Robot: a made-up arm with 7 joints.
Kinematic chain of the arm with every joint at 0, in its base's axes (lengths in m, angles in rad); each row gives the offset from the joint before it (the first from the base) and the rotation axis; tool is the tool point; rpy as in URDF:
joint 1: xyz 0.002 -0.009 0.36 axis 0 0.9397 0.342
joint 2: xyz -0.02 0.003 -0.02 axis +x
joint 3: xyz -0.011 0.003 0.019 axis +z
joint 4: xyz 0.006 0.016 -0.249 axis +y
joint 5: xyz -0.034 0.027 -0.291 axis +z
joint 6: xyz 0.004 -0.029 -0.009 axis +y
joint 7: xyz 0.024 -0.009 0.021 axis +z
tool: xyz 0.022 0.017 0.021 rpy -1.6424 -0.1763 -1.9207
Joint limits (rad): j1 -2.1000..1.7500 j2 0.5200..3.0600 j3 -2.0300..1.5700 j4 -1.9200..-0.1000 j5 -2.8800..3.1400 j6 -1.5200..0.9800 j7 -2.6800..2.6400
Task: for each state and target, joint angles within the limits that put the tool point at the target. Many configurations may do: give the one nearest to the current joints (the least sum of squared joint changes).
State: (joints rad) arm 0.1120 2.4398 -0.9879 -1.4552 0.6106 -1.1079 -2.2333
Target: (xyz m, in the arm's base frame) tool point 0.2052 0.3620 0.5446
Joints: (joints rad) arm 0.6325 2.6001 -0.5062 -0.9515 0.3109 -1.5200 -2.5693
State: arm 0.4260 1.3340 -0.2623 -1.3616 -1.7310 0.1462 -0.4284
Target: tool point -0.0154 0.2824 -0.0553
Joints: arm 0.3284 0.8474 -0.4437 -0.9835 -1.8354 0.4912 -0.5101
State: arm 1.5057 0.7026 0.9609 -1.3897 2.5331 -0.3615 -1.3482
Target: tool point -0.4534 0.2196 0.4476
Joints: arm 1.4394 0.5200 1.0493 -0.7197 2.7660 0.0442 -1.2729
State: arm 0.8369 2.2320 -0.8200 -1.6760 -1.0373 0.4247 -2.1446
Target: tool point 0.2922 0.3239 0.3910
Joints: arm 1.1336 2.7930 -0.3032 -1.2548 -1.3339 0.6537 -2.1103
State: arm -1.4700 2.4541 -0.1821 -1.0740 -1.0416 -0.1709 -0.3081
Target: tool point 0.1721 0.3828 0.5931
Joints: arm -1.4612 1.7851 -0.3549 -0.7023 -1.2093 0.3205 -0.4078
